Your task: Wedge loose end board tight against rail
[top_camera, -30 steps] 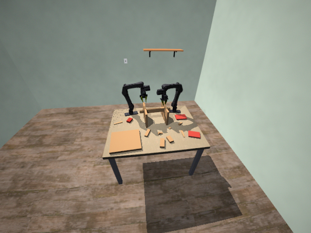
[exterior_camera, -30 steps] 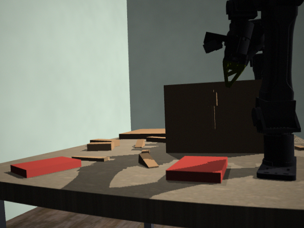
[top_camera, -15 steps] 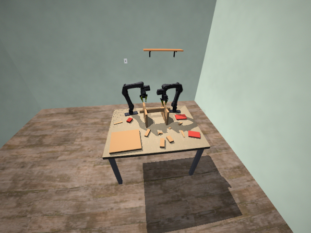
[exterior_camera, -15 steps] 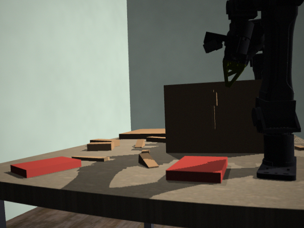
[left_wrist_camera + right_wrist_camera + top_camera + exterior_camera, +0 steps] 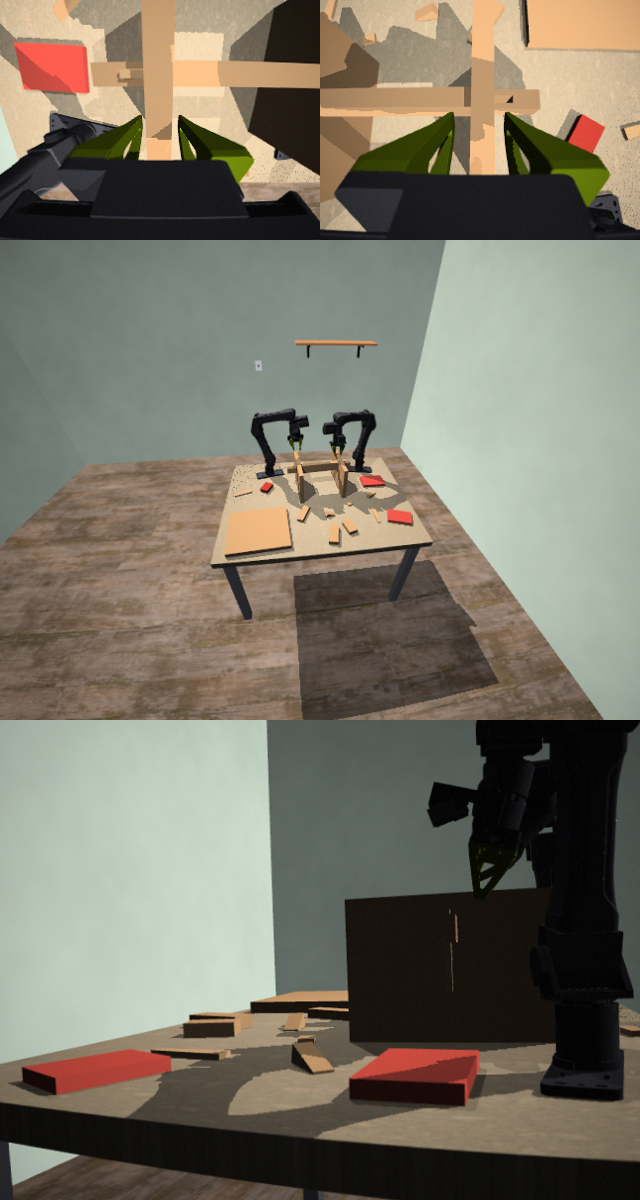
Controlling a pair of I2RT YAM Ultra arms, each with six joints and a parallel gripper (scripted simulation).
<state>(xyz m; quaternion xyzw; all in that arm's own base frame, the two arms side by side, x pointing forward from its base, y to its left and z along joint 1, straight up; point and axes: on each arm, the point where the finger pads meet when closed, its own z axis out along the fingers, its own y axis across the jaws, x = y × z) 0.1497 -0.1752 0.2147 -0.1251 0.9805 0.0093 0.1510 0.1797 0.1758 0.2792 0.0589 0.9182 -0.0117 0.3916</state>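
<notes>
Now: the rail 6 cm ahead of my left hand, 13 cm to the right of it and 5 cm below it. Round my left hand: flat board (44 cm ahead, 52 cm to the right, 20 cm below).
</notes>
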